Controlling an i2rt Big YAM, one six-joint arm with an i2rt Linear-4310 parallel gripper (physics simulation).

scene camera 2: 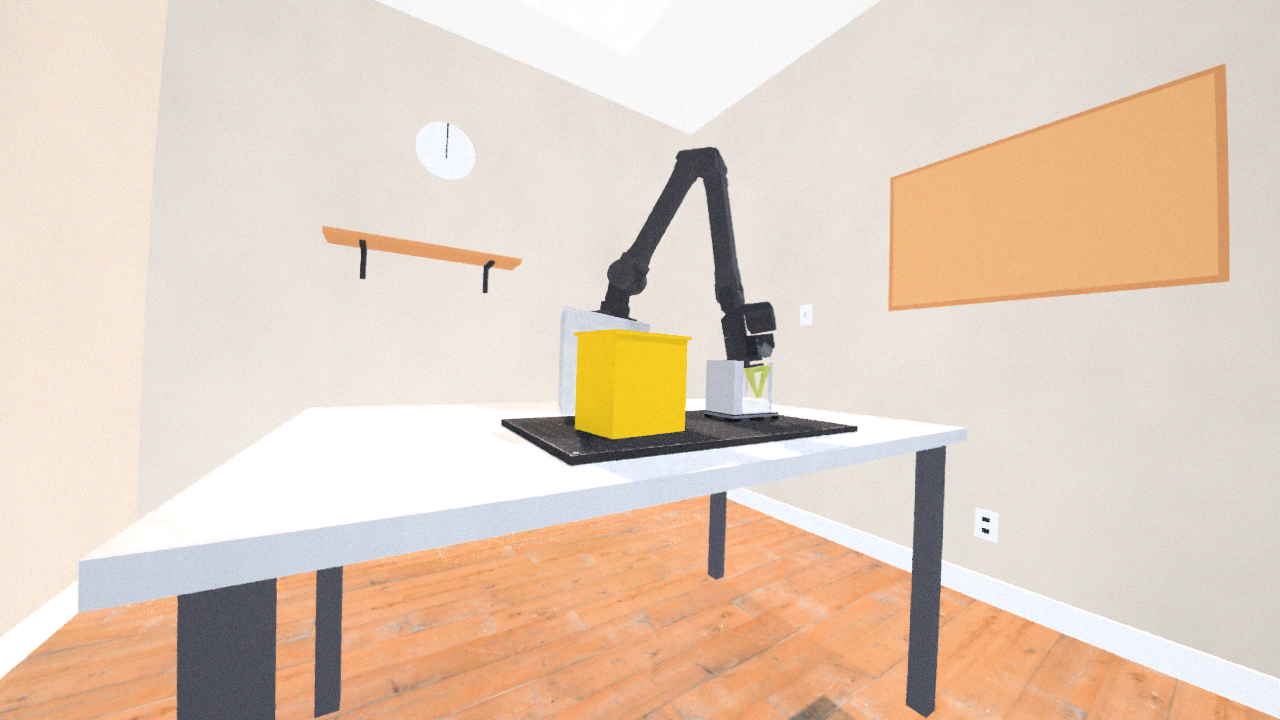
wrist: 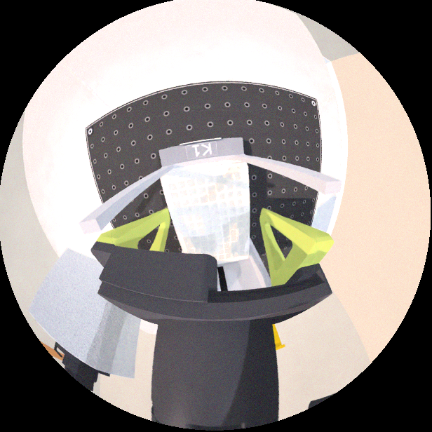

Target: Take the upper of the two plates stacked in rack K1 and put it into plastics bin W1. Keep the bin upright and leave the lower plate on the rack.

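Places are measured from the arm's base along level axes (x left, y ahead, z down), in metres.
Where they show: gripper, fingertip midpoint: (scene camera 2: 745, 397); arm's base, link origin: (scene camera 2: 612, 320).
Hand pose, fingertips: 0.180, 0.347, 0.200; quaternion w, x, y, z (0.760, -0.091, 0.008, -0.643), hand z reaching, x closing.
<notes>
Things, the pixels of their centre, and the offset from my fingertips, as dx, dy, dz. Level surfaces: height alone.
- Rack K1, body centre: (scene camera 2: 742, 389) -0.007, -0.004, -0.020
- Bin W1, body centre: (scene camera 2: 631, 382) -0.361, +0.030, -0.039
- black perforated board, surface height: dz +0.050
- white table, surface height: dz +0.063
Rack K1 (scene camera 2: 725, 387) (wrist: 175, 155) is light grey with a labelled end and upright walls. A clear plate (wrist: 210, 200) with a grid of wells lies in the rack, at the top of the stack; the lower plate cannot be told apart under it. My gripper (scene camera 2: 758, 390) (wrist: 214, 213) is open and empty. It points down into the rack, and in the wrist view its green fingers stand apart, one on each side of the plate. Bin W1 (scene camera 2: 631, 385) is yellow and upright, left of the rack in the scene view; a sliver of the bin (wrist: 278, 341) shows low in the wrist view.
The rack and the bin stand on a black perforated board (scene camera 2: 546, 431) (wrist: 237, 114) on the white table (scene camera 2: 358, 465). A tall grey panel (scene camera 2: 568, 358) (wrist: 75, 295) stands behind the bin, by the arm's base. The rack's walls rise close around the fingers.
</notes>
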